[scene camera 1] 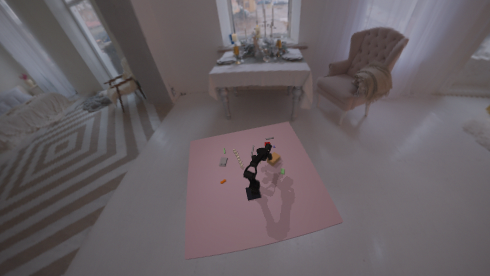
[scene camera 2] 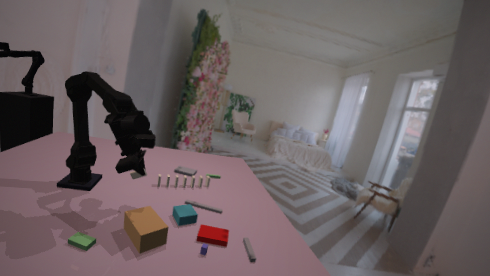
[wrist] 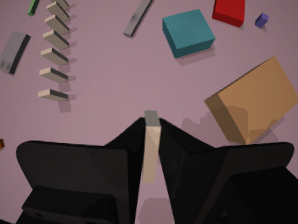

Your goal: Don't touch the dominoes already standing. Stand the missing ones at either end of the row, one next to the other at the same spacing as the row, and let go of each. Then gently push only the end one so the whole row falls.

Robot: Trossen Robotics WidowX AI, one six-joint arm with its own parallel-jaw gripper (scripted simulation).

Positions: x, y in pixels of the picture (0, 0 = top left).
gripper: holds a cream domino (wrist: 152, 126)
